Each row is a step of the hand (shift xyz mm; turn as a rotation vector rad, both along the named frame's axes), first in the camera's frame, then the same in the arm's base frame.
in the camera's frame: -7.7 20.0 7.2 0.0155 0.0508 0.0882
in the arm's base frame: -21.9 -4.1 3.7 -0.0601 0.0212 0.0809
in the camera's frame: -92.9 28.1 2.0 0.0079 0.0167 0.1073
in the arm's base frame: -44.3 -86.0 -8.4 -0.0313 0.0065 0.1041
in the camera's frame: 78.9 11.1 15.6 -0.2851 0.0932 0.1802
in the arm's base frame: 1.0 78.9 19.2 -0.1694 -0.2696 0.1451
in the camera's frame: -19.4 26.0 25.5 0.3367 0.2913 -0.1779
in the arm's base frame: -32.7 -15.2 20.1 -0.1953 0.3923 -0.1945
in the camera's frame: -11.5 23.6 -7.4 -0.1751 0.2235 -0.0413
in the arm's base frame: -23.9 -6.6 -11.5 -0.2423 -0.1282 -0.0848
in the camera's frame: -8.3 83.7 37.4 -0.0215 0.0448 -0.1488
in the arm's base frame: -88.6 6.1 24.4 -0.0246 -0.0067 -0.1548
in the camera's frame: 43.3 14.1 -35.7 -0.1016 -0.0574 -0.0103
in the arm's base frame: -0.4 46.6 -34.3 0.0391 -0.1101 -0.0089
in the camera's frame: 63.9 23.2 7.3 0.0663 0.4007 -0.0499
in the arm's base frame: -12.2 66.8 8.2 -0.3698 0.1423 -0.1022
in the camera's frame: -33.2 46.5 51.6 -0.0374 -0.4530 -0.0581
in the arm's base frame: -59.1 -25.9 42.0 0.4424 -0.1194 0.0050
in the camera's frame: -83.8 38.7 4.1 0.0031 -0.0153 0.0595
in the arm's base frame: -53.3 -75.1 -7.2 0.0063 -0.0022 0.0612
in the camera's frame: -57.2 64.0 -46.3 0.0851 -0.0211 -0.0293
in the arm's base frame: -65.4 -42.2 -58.8 0.0403 0.0807 -0.0201
